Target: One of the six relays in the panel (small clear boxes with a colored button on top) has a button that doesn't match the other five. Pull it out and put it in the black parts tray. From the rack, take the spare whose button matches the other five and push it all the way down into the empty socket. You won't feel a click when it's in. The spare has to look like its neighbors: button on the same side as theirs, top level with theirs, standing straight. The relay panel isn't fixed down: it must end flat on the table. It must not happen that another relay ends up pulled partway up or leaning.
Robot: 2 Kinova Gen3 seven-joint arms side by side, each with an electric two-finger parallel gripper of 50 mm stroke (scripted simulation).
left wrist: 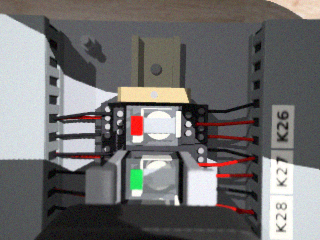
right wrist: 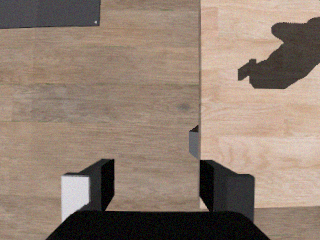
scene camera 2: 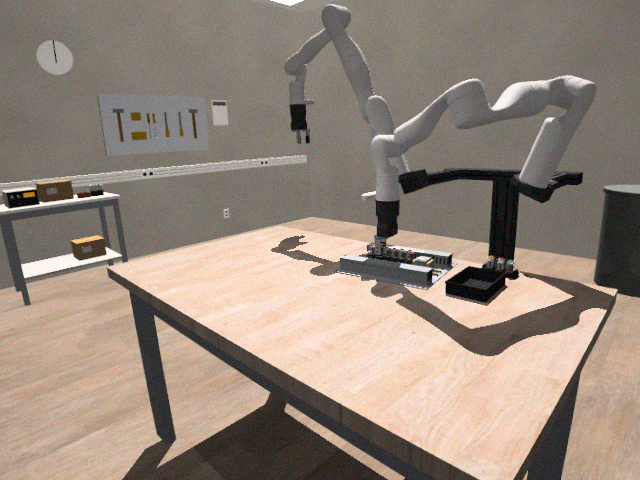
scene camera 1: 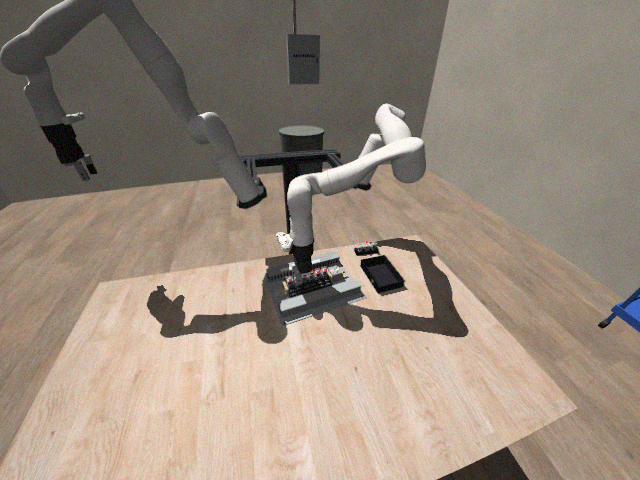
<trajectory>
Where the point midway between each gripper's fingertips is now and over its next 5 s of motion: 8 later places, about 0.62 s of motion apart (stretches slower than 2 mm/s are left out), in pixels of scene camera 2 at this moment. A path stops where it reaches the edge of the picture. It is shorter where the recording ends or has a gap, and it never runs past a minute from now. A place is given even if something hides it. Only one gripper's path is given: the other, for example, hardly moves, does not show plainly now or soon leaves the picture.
My left gripper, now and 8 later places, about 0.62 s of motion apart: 380, 253; 380, 250; 380, 248; 380, 246; 380, 244; 380, 245; 380, 230; 393, 233; 408, 238
</trajectory>
